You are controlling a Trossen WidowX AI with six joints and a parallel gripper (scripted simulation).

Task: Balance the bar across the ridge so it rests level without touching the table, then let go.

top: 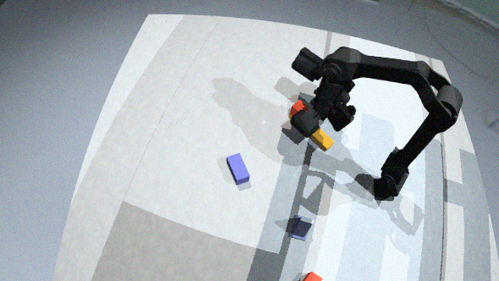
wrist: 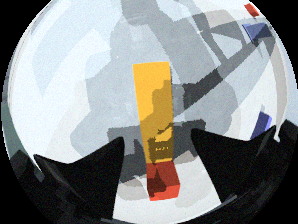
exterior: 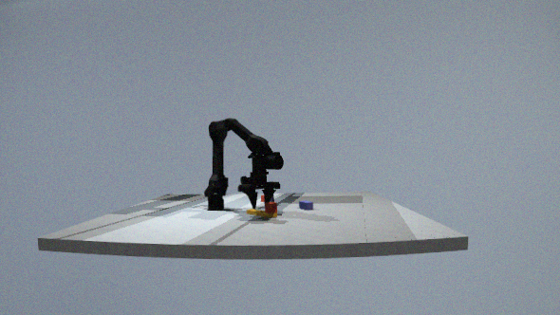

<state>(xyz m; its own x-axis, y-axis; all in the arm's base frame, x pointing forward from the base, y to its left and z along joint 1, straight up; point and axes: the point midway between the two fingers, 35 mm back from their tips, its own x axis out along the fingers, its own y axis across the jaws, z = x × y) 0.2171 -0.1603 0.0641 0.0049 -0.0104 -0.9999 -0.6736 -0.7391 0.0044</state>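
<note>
Now: gripper tip 42 cm to the right of the red block and 1 cm above it. Round my gripper tip: purple block: 19 cm ahead, 15 cm to the left, 1 cm below.
</note>
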